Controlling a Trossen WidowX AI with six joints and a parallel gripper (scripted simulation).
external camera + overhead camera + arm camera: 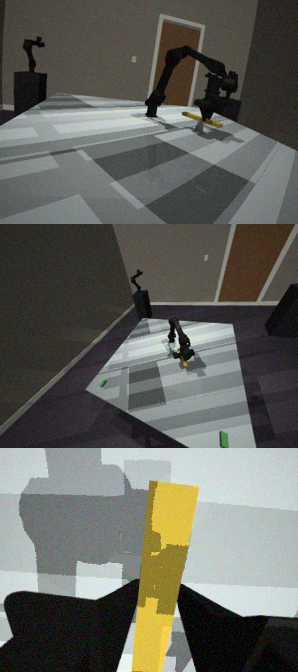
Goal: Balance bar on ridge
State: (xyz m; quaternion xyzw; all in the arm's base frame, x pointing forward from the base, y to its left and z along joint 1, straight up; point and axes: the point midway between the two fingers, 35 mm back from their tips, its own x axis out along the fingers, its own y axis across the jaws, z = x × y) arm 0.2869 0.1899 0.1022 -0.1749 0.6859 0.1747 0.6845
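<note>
Right now my gripper tip is 20 mm past the yellow bar and 10 mm to the left of it.
</note>
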